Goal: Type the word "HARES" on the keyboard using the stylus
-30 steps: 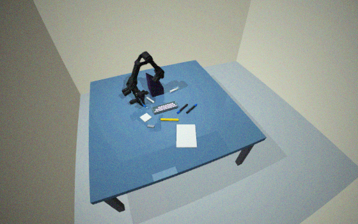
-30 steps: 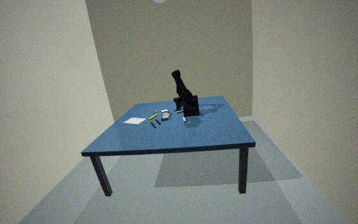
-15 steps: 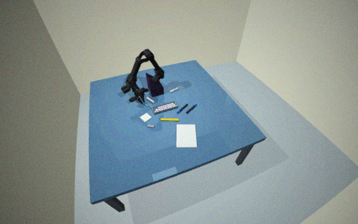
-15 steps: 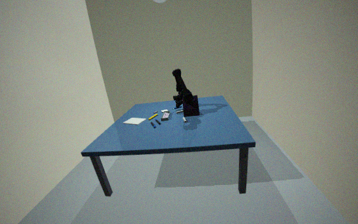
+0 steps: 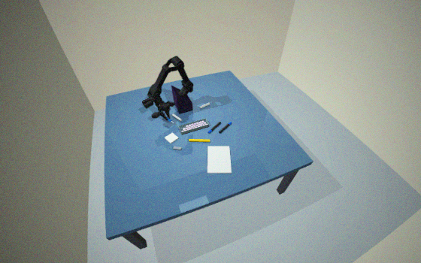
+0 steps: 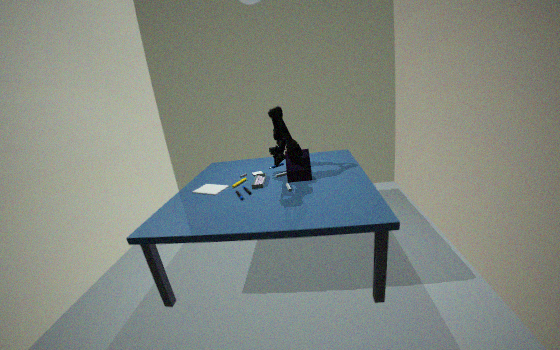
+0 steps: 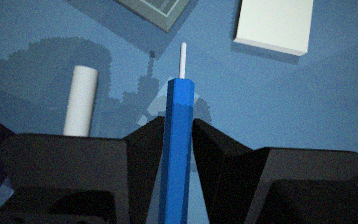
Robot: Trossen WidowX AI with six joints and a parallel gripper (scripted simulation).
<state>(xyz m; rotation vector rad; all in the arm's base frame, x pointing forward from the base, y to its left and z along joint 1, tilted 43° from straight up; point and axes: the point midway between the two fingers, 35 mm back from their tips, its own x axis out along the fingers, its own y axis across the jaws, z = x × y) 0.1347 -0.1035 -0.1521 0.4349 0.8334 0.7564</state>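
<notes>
My gripper tip is now 14 cm short of the small white block, 5 cm above it and 3 cm to the left of it. Also, from my gripper tip: yellow marker (26 cm ahead, 13 cm to the left, 4 cm below); blue stylus (1 cm to the left, 1 cm ahead); small grey piece (25 cm ahead, 5 cm below, 3 cm to the right).
</notes>
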